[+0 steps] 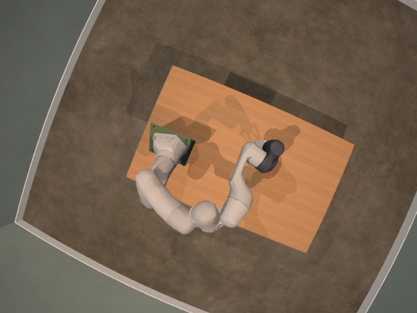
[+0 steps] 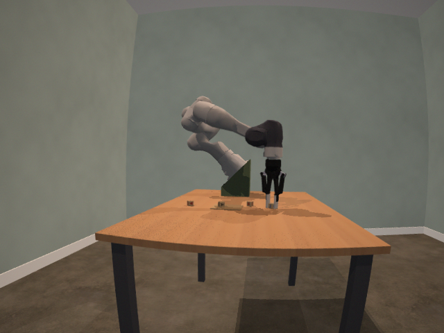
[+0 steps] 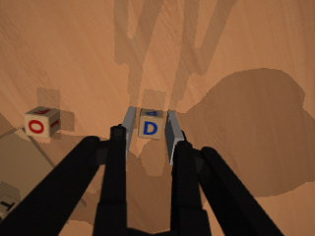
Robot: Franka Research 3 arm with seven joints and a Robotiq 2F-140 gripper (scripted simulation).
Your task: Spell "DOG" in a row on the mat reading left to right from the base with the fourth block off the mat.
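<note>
The mat lies 210 mm to the right of my hand, 30 mm below it and 20 mm behind it. From my hand the other things lie so: G block 240 mm to the right, 20 mm below, 10 mm behind.
</note>
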